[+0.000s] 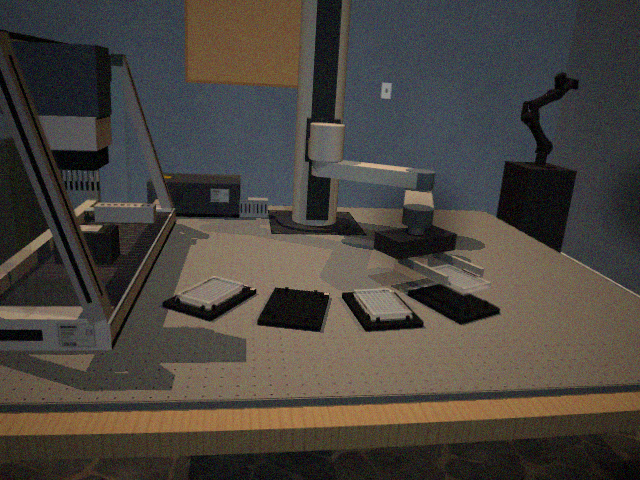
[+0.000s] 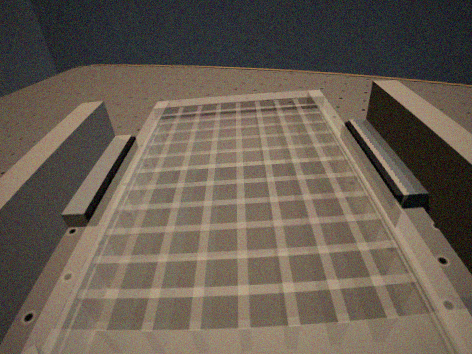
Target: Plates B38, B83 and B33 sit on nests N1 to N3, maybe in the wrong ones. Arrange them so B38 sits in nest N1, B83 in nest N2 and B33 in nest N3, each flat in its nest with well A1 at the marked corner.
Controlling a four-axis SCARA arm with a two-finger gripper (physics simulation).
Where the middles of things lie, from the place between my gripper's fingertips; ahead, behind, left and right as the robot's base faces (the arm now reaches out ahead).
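Scene:
Nest N1 (image 1: 441, 299): 20 mm behind my hand, 70 mm below it, 10 mm to the right of it. Also from my hand: nest N2 (image 1: 416, 322), 10 mm ahead, 180 mm to the right, 70 mm below; black nest N3 (image 1: 171, 304), 530 mm to the right, 50 mm behind, 70 mm below.

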